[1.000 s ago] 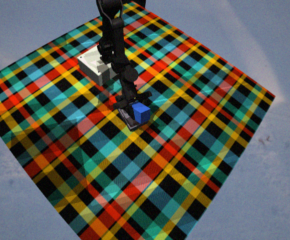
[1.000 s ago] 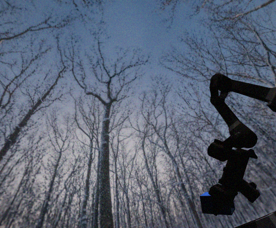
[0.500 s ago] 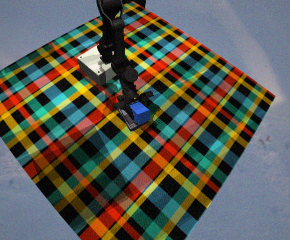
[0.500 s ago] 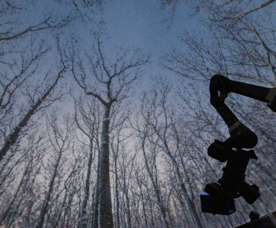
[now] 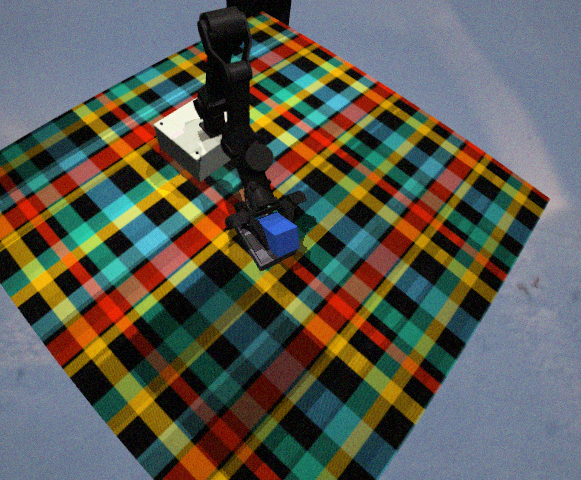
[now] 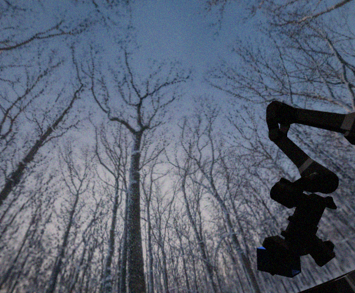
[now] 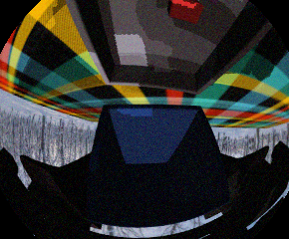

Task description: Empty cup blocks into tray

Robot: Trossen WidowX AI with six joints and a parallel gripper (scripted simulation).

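The red block is 80 mm behind my gripper tip, 20 mm to the left of it and 70 mm below it. The rest, counted from my gripper tip: blue square cup (30 mm above).
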